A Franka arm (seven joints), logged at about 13 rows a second.
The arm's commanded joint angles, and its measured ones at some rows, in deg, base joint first. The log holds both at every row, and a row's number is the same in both.
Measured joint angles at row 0:
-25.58 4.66 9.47 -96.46 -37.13 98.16 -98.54
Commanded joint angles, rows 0 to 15:
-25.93 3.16 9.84 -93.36 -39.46 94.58 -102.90
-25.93 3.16 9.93 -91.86 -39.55 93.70 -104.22
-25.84 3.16 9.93 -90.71 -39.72 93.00 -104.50
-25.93 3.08 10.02 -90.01 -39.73 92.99 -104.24
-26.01 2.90 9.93 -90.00 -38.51 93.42 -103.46
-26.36 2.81 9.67 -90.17 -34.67 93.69 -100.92
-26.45 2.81 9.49 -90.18 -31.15 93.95 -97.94
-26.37 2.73 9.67 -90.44 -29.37 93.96 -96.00
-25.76 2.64 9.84 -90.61 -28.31 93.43 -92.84
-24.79 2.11 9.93 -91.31 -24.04 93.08 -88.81
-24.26 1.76 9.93 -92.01 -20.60 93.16 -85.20
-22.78 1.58 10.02 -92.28 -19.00 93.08 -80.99
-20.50 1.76 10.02 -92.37 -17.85 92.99 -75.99
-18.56 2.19 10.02 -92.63 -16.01 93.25 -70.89
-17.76 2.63 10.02 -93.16 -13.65 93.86 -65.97
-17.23 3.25 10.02 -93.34 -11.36 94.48 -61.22
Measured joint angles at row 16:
-17.89 2.98 10.02 -92.30 -15.24 93.93 -68.75
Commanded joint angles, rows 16 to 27:
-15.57 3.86 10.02 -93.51 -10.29 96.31 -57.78
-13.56 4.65 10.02 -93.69 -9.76 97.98 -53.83
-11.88 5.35 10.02 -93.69 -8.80 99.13 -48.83
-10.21 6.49 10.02 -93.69 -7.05 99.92 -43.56
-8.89 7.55 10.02 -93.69 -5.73 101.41 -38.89
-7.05 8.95 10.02 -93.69 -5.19 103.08 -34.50
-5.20 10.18 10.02 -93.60 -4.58 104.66 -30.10
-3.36 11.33 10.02 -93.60 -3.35 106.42 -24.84
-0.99 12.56 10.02 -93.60 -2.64 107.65 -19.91
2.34 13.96 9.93 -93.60 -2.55 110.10 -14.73
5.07 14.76 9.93 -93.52 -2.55 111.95 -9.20
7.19 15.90 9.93 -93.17 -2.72 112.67 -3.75
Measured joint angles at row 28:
3.65 14.43 10.24 -93.90 -3.72 110.79 -12.11
